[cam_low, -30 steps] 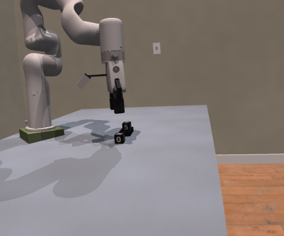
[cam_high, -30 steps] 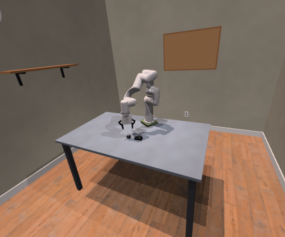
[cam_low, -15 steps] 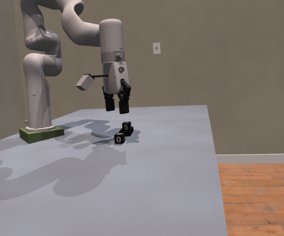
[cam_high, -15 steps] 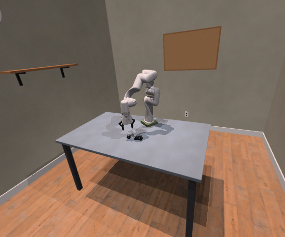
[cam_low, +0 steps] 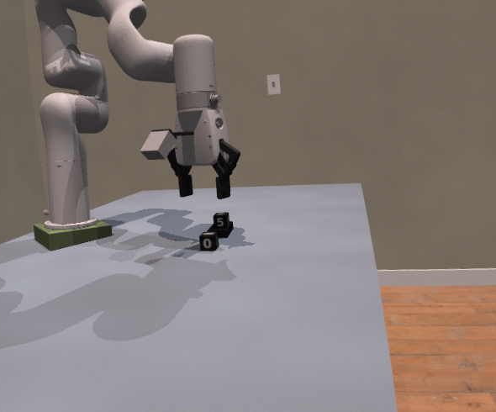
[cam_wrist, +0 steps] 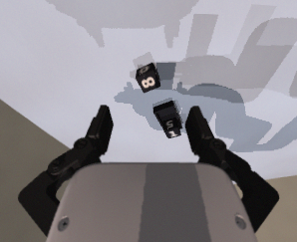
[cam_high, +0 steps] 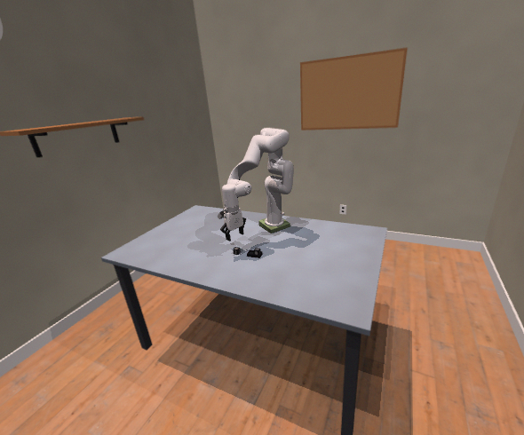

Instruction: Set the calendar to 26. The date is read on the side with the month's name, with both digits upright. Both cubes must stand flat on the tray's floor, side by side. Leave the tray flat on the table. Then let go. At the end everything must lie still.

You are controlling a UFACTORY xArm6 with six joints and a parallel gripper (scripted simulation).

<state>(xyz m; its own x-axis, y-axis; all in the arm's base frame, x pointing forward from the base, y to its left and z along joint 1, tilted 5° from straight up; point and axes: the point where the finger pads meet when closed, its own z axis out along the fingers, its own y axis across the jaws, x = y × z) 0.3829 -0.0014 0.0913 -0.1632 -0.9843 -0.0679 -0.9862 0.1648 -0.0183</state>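
Now: the black cube 100 mm below my hand. Round my hand: black calendar tray (100 mm to the left, 100 mm below, 30 mm behind).
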